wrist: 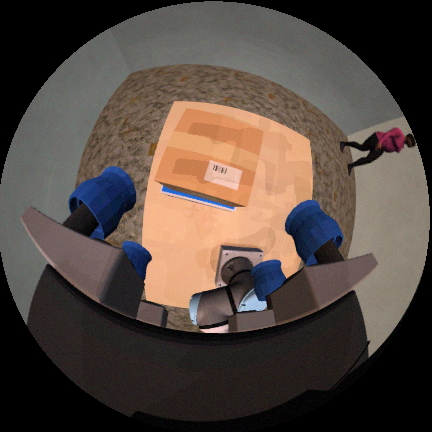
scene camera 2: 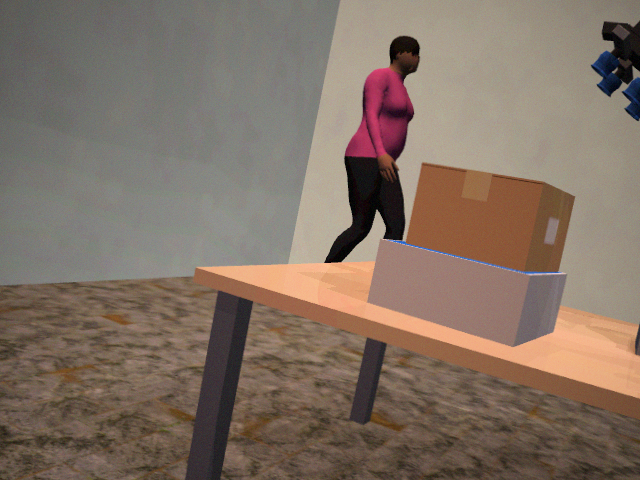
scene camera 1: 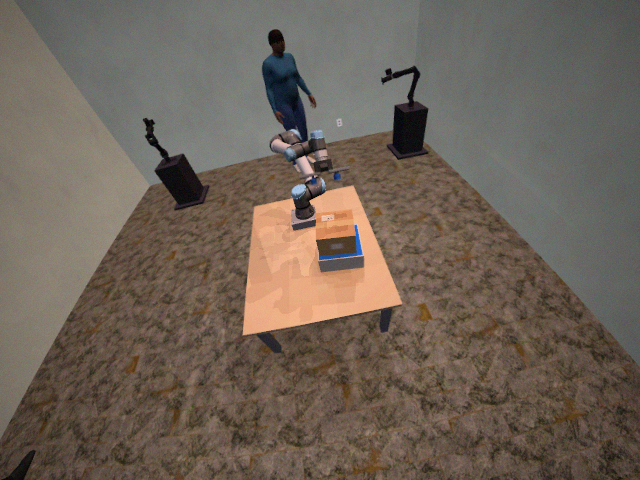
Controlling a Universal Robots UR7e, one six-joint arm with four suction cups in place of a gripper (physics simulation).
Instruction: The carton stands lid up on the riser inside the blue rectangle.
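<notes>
The brown carton stands upright on the riser, its taped face with the barcode label up. The blue rectangle on the riser's top shows along the carton's front and right in scene camera 1, and as a strip on the robot-base side in the wrist view. Its left border is hidden. My gripper hangs high and apart from the carton, on the robot-base side. Its blue suction cups are open and hold nothing.
The table also bears the arm's base. A person in teal stands behind the arm. A person in pink is beyond the table. Two black pedestals carry small arms.
</notes>
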